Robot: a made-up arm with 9 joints. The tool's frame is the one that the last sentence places.
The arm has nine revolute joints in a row. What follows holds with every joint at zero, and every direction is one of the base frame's.
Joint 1 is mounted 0.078 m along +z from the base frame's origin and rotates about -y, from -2.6 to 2.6 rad.
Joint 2 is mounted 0.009 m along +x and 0.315 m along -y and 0.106 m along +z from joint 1 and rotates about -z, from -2.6 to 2.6 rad.
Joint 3 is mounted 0.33 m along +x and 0.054 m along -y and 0.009 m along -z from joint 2 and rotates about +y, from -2.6 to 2.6 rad.
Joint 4 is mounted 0.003 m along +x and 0.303 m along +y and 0.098 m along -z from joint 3 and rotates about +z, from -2.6 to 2.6 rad.
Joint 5 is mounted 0.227 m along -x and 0.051 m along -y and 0.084 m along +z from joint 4 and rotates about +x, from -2.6 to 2.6 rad.
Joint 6 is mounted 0.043 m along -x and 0.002 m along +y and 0.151 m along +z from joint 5 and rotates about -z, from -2.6 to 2.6 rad.
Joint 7 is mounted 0.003 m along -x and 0.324 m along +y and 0.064 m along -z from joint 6 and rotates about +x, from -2.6 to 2.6 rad.
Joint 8 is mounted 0.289 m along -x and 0.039 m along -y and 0.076 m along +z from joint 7 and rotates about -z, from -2.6 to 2.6 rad.
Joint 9 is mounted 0.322 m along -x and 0.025 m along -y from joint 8 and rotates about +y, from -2.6 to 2.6 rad.
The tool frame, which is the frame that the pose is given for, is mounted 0.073 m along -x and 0.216 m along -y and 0.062 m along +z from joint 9; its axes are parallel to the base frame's.
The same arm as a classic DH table. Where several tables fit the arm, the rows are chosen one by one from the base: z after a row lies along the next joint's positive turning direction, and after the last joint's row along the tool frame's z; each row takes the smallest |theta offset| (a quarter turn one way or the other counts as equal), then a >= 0, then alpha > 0; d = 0 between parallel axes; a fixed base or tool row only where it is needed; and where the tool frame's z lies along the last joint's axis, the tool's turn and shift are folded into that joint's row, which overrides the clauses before.
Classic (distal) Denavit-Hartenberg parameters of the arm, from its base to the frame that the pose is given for. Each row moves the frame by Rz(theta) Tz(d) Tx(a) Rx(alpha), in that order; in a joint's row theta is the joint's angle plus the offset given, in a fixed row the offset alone. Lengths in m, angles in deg.
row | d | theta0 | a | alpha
base (fixed) | 0.078 | 0 | 0 | 90
joint 1 | 0.315 | 0 | 0.009 | 90
joint 2 | -0.097 | 0 | 0.33 | 90
joint 3 | 0.249 | 0 | 0.003 | 90
joint 4 | -0.014 | -90 | 0.051 | -90
joint 5 | -0.27 | 0 | -0.002 | -90
joint 6 | -0.087 | 0 | -0.324 | 90
joint 7 | -0.292 | 0 | 0.039 | -90
joint 8 | -0.076 | 90 | 0.322 | -90
joint 9 | -0.241 | 0 | 0.073 | -90
tool (fixed) | 0.062 | 180 | 0 | 0
Joint limits (deg, base to tool): -148.97..148.97 -148.97..148.97 -148.97..148.97 -148.97..148.97 -148.97..148.97 -148.97..148.97 -148.97..148.97 -148.97..148.97 -148.97..148.97

